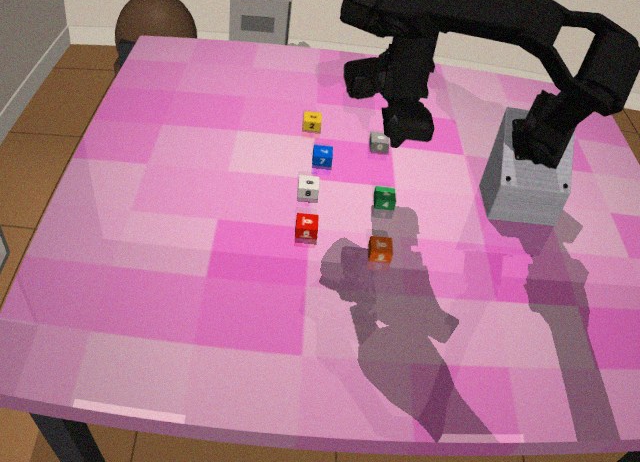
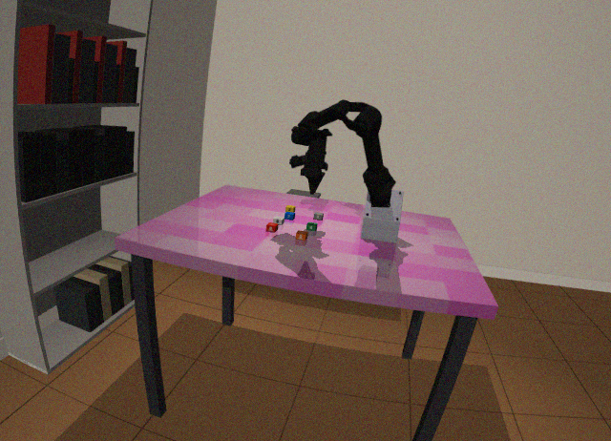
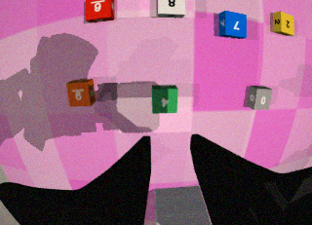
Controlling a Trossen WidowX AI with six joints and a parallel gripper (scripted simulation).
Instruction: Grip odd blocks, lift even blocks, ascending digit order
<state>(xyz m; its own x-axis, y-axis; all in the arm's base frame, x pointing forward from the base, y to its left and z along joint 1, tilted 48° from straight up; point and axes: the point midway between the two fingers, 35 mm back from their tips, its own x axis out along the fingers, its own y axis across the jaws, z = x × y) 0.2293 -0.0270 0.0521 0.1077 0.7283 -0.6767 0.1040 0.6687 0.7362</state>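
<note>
Now: gripper tip 12 cm above the green block and 1 cm past it. From my gripper tip the other things lie so: orange block 12 cm below, 10 cm to the left, 1 cm ahead; then red block 12 cm below, 12 cm ahead, 6 cm to the left; then white block 12 cm below, 11 cm ahead, 3 cm to the right.
</note>
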